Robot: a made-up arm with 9 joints. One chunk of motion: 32 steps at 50 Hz.
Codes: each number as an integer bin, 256 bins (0 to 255) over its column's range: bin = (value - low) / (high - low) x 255, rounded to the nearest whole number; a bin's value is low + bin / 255 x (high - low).
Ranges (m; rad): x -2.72..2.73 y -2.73..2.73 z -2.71..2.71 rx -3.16..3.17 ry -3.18..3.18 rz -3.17..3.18
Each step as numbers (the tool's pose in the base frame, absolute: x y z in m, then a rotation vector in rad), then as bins.
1 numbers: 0.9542 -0.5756 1.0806 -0.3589 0.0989 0.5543
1 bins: 172 101 178 113 131 150
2 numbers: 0.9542 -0.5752 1.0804 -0.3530 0.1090 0.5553
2 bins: 172 101 178 113 132 150
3 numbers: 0.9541 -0.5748 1.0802 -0.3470 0.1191 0.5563
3 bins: 172 101 178 113 132 150
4 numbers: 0.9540 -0.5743 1.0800 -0.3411 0.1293 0.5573
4 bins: 172 101 178 114 133 150
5 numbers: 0.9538 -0.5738 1.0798 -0.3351 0.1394 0.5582
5 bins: 172 101 178 114 133 150
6 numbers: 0.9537 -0.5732 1.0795 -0.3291 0.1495 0.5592
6 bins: 172 101 178 114 133 150
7 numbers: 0.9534 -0.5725 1.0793 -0.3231 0.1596 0.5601
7 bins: 172 101 178 114 134 150
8 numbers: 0.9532 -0.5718 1.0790 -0.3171 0.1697 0.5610
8 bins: 172 101 178 115 134 150
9 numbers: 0.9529 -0.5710 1.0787 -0.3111 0.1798 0.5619
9 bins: 172 101 178 115 135 150
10 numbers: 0.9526 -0.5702 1.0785 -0.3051 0.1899 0.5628
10 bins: 172 101 178 115 135 150
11 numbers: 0.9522 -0.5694 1.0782 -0.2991 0.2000 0.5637
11 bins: 172 101 178 115 136 150
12 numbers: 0.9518 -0.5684 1.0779 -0.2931 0.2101 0.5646
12 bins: 172 101 178 115 136 150
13 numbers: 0.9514 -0.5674 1.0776 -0.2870 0.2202 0.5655
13 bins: 172 101 178 116 136 150
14 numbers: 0.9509 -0.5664 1.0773 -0.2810 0.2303 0.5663
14 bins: 172 101 178 116 137 150
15 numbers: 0.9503 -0.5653 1.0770 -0.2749 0.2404 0.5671
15 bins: 172 101 178 116 137 150
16 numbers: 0.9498 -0.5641 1.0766 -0.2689 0.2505 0.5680
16 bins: 172 101 178 116 138 150
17 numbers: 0.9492 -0.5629 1.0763 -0.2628 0.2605 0.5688
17 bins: 172 101 178 117 138 150
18 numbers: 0.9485 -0.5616 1.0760 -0.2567 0.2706 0.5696
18 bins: 172 101 178 117 138 150
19 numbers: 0.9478 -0.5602 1.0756 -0.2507 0.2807 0.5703
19 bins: 172 101 178 117 139 150
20 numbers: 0.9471 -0.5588 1.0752 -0.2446 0.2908 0.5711
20 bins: 172 101 178 117 139 150
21 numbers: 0.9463 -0.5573 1.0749 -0.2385 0.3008 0.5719
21 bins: 172 101 178 118 140 150
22 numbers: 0.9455 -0.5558 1.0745 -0.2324 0.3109 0.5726
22 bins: 172 102 178 118 140 150
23 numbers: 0.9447 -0.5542 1.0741 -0.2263 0.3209 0.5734
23 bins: 171 102 178 118 140 150
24 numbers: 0.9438 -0.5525 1.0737 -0.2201 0.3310 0.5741
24 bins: 171 102 178 118 141 150
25 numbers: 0.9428 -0.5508 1.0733 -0.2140 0.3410 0.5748
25 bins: 171 102 178 119 141 150
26 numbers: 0.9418 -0.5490 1.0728 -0.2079 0.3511 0.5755
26 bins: 171 102 178 119 142 150
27 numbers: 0.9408 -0.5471 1.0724 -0.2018 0.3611 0.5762
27 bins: 171 102 178 119 142 150
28 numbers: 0.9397 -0.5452 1.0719 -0.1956 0.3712 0.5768
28 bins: 171 102 178 119 142 150
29 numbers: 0.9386 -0.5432 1.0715 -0.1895 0.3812 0.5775
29 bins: 171 102 178 120 143 150
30 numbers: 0.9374 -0.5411 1.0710 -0.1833 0.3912 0.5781
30 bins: 171 102 178 120 143 151
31 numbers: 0.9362 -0.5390 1.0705 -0.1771 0.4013 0.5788
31 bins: 171 102 178 120 144 151
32 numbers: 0.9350 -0.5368 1.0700 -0.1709 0.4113 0.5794
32 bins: 171 102 178 120 144 151
